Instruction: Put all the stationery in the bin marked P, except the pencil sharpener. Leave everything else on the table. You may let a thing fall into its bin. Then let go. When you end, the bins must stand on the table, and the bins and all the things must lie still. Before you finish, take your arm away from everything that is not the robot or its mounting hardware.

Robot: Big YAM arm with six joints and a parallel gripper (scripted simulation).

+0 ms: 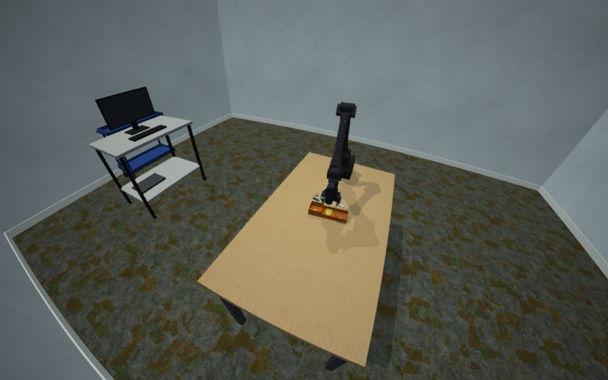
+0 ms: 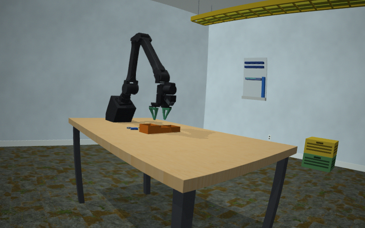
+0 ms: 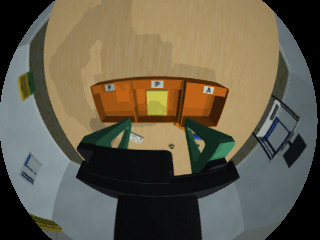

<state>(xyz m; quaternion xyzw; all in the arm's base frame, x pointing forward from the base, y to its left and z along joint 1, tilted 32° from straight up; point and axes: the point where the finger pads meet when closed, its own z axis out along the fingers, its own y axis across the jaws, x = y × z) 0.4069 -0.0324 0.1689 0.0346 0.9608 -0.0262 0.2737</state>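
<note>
Right now my hand is 10 mm short of the orange bin and 60 mm above it. The rest, counted from my hand: white dotted tile (100 mm behind, 80 mm to the left, 70 mm below); orange stick (70 mm behind, 50 mm to the right, 70 mm below); yellow pad (70 mm below).
</note>
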